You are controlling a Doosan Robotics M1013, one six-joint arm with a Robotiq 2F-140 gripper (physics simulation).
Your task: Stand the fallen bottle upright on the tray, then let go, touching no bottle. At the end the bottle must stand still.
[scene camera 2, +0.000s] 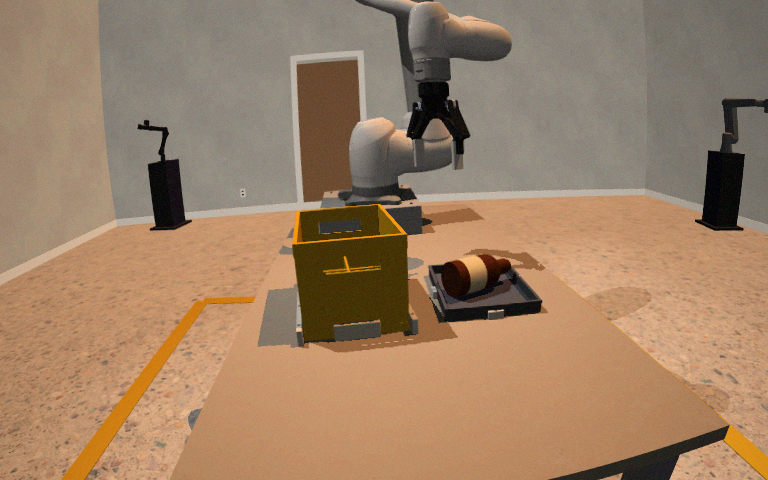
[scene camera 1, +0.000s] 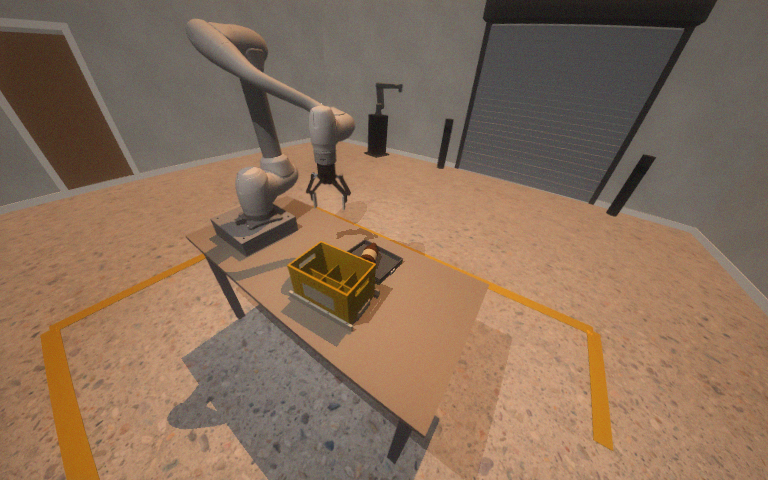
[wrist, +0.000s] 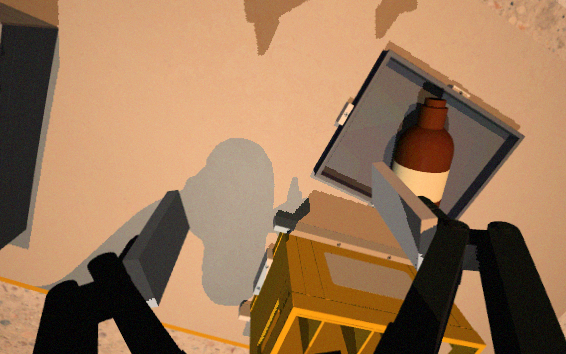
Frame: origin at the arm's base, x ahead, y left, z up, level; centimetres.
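Seen in the pictures: gripper, fingertip midpoint: point(scene camera 2: 438, 167) point(scene camera 1: 329, 208) point(wrist: 277, 196); arm's base, link origin: point(scene camera 2: 376, 198) point(scene camera 1: 260, 217).
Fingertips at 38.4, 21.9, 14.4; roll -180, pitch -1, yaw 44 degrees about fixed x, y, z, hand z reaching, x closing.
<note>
Offsets run from my fingertips to a thing's top centre, as dx, dy, dz. Level surfaces: height alone.
A brown bottle @(+19.6, +9.1, -16.2) point(scene camera 1: 369, 252) point(scene camera 2: 476, 275) point(wrist: 426, 150) with a cream label lies on its side in the dark square tray @(+20.7, +9.0, -21.6) point(scene camera 1: 389, 275) point(scene camera 2: 468, 313) point(wrist: 351, 107). In scene camera 2 its base is toward the crate side and its neck points right, toward the far part of the tray. My gripper point(scene camera 1: 329, 202) point(scene camera 2: 438, 158) point(wrist: 277, 196) is open and empty. It hangs well above the table, nearer the arm's base than the tray, apart from the bottle. In the wrist view one finger hides part of the bottle's lower end and the tray's edge.
A tall yellow crate @(+27.9, -17.5, -6.6) point(scene camera 1: 322, 297) point(scene camera 2: 351, 294) point(wrist: 350, 270) with inner dividers stands beside the tray, with metal brackets around its foot. The arm's base block point(scene camera 1: 254, 232) point(scene camera 2: 410, 219) point(wrist: 22, 135) sits at the far end of the table @(dz -24.1) point(scene camera 1: 419, 339) point(scene camera 2: 430, 396) point(wrist: 150, 100).
</note>
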